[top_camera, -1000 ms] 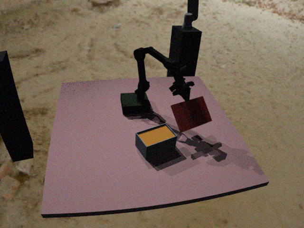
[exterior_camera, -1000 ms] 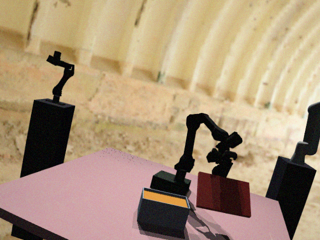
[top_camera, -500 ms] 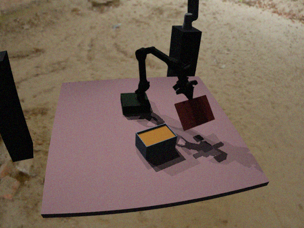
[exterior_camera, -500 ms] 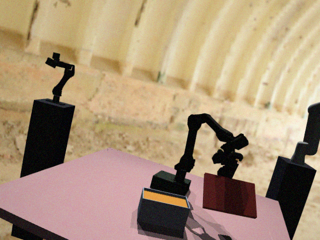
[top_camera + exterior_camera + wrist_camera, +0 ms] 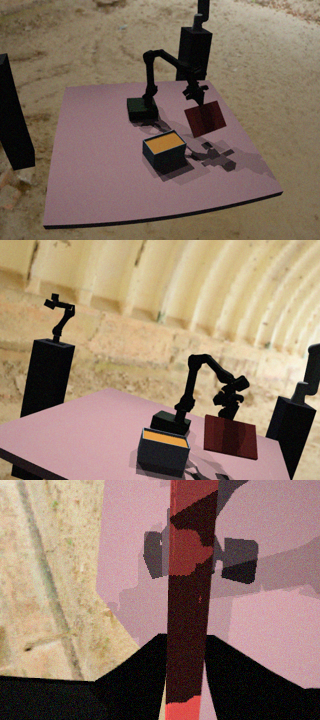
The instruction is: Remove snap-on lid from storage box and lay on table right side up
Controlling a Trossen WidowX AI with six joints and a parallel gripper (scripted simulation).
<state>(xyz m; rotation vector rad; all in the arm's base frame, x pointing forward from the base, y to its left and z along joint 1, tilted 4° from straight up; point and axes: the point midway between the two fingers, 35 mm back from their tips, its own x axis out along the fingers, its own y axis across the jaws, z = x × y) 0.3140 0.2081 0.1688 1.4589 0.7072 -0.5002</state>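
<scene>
Right now my gripper tip is 60 mm short of the red lid, 10 mm to the right of it and 50 mm above it. The rest, counted from my gripper tip: storage box (100 mm ahead, 280 mm to the right, 170 mm below).
</scene>
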